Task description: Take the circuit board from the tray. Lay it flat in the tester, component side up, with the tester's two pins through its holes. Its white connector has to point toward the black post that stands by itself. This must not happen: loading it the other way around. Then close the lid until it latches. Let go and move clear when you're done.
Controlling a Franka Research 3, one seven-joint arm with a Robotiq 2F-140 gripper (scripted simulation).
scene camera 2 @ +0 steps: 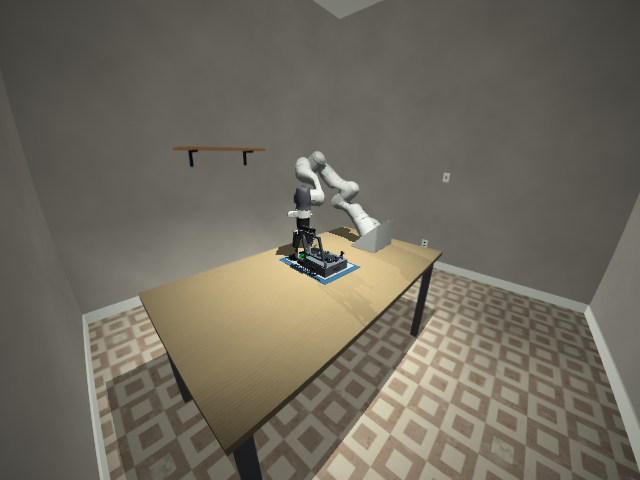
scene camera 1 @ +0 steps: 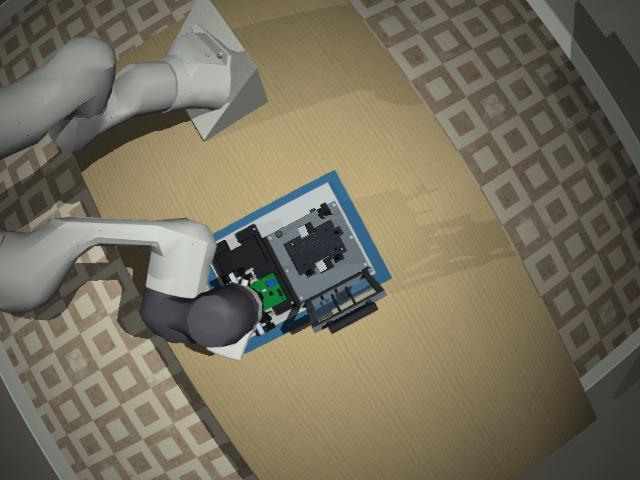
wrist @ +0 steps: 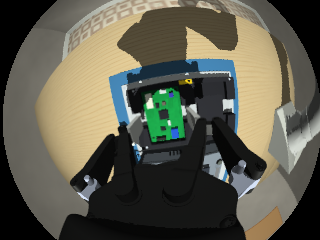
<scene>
In view: the gripper [wrist: 163, 118], a green circuit board [scene camera 1: 269, 287] and a lid frame [scene camera 1: 323, 311].
The green circuit board also shows in the wrist view [wrist: 162, 107].
</scene>
